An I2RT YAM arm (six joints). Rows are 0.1 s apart.
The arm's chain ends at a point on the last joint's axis. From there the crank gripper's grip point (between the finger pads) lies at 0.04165 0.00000 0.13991 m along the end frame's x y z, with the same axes.
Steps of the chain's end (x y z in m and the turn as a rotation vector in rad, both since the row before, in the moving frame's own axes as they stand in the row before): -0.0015, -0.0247, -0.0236, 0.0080, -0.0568, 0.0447; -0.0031, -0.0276, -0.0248, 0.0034, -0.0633, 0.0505; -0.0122, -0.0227, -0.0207, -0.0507, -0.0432, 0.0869; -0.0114, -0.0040, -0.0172, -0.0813, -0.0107, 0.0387; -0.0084, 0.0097, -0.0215, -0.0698, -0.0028, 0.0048
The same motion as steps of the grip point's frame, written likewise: -0.0095, -0.0241, -0.0215, 0.0080, -0.0568, 0.0447; -0.0121, -0.0262, -0.0224, 0.0034, -0.0633, 0.0505; -0.0187, -0.0122, -0.0193, -0.0507, -0.0432, 0.0869; -0.0131, 0.0090, -0.0173, -0.0813, -0.0107, 0.0387; -0.0088, 0.0197, -0.0217, -0.0698, -0.0028, 0.0048
